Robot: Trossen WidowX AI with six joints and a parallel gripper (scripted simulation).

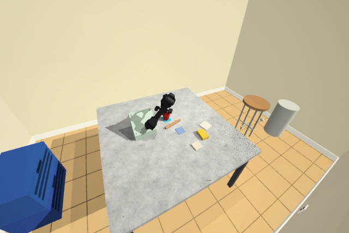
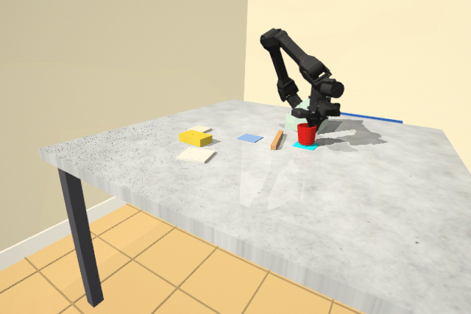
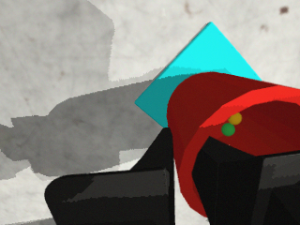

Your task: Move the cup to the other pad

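My gripper tip is 3 cm short of the green marble, 4 cm to the left of it and 2 cm above it. The rest, counted from my gripper tip: cyan pad: 3 cm ahead, 1 cm to the right, 5 cm below; red cup: 3 cm ahead, 2 cm to the right; yellow marble: 4 cm ahead, 3 cm to the right, 2 cm below.
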